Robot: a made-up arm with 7 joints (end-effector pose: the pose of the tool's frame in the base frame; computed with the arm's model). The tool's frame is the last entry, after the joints. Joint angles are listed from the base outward.
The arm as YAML. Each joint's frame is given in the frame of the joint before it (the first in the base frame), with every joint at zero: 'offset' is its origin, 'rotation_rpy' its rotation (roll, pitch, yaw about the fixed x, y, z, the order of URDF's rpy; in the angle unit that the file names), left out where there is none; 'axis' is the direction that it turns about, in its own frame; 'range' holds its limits. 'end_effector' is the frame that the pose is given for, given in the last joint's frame.
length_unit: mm
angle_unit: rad
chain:
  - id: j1
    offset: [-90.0, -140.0, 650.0]
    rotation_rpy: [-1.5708, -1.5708, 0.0]
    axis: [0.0, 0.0, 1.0]
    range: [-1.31, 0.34]
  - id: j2
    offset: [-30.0, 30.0, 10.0]
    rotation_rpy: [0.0, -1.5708, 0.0]
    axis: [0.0, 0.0, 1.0]
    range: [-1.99, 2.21]
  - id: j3
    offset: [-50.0, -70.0, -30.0]
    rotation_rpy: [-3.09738, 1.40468, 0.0]
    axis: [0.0, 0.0, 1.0]
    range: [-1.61, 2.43]
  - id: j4
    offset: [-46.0, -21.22, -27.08]
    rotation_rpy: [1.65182, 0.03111, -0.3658]
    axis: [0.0, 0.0, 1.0]
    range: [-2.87, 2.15]
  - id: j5
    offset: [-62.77, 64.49, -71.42]
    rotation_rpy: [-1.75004, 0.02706, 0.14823]
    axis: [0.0, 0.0, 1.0]
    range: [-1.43, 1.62]
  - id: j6
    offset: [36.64, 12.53, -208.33]
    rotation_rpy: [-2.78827, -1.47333, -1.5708]
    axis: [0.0, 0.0, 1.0]
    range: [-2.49, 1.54]
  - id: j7
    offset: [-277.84, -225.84, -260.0]
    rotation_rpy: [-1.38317, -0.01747, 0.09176]
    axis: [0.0, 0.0, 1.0]
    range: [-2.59, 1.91]
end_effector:
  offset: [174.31, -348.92, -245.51]
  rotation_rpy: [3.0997, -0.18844, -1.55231]
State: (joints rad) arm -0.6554 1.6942 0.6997 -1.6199 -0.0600 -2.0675 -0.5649
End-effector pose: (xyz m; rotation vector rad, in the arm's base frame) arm -0.2900 -0.4547 0.0798 1.4864 -2.3926 0.5300
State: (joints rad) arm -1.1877 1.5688 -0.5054 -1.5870 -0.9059 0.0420 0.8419
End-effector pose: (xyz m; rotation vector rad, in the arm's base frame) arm 0.1257 -0.0967 1.0517 -0.0108 0.8585 -1.7130
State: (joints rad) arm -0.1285 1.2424 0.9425 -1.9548 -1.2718 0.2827 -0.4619
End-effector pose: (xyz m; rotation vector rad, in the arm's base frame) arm 0.3698 -0.4803 0.7481 -0.9730 0.7137 -1.8100
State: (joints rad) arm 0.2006 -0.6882 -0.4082 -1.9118 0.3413 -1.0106 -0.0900
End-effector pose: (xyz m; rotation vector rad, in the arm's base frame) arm -0.5136 -0.6194 0.2778 -1.9483 -1.5173 1.7843
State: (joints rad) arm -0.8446 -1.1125 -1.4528 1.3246 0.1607 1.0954 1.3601
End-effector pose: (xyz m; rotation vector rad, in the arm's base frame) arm -0.5796 -0.3120 0.8207 1.3849 0.7276 -1.6726
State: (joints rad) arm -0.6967 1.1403 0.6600 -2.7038 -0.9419 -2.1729 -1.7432
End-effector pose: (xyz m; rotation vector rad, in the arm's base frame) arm -0.8706 0.1620 0.3115 -1.0231 -2.2304 0.6082
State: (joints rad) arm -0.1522 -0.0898 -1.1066 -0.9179 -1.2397 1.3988 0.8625
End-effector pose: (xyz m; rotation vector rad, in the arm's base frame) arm 0.0678 -0.2923 0.9096 -0.5519 1.3023 -2.0228
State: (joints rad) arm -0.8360 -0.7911 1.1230 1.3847 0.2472 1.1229 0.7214
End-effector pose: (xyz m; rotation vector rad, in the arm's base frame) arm 0.2852 -0.2219 0.4518 1.7185 0.8873 1.6872
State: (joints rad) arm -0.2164 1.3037 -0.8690 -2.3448 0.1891 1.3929 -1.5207
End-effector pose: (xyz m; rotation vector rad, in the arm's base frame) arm 0.2395 0.4111 1.1237 0.7663 0.4427 1.3867
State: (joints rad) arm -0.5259 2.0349 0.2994 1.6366 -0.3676 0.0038 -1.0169
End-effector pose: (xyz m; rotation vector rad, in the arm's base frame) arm -0.8035 0.0530 0.8226 0.5048 -2.0658 -0.9618
